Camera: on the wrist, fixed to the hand. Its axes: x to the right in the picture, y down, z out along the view.
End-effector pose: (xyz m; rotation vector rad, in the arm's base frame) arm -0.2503 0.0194 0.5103 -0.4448 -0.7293 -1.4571
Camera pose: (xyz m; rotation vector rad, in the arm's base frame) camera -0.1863 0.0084 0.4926 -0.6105 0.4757 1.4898
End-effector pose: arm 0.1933 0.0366 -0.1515 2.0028 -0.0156 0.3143
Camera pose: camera 0.1714 0.0375 -0.0879 -0.0127 2.3114 -1.6375
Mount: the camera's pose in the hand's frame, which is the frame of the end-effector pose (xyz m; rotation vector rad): -0.0066 0.0592 -0.0313 0.0908 0.1601 3.1306
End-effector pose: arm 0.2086 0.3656 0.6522 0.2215 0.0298 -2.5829
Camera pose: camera 0.2498 0.3206 0.6238 0.1382 -0.1949 0.5519
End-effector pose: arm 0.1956 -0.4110 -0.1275 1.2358 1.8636 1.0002
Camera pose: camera 0.1959 -0.4093 -0.0602 -1.7592 1.1048 -0.8550
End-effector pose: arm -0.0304 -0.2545 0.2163 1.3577 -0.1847 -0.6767
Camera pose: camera 0.0000 -0.2214 0.2664 -0.1204 -1.5596 2.0064
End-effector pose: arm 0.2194 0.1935 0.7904 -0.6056 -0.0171 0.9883
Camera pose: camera 0.1785 0.1973 0.7371 0.0209 -0.8433 -2.0282
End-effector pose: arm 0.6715 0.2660 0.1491 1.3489 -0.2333 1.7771
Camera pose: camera 0.6074 0.2457 0.1510 0.2559 1.1003 -1.0289
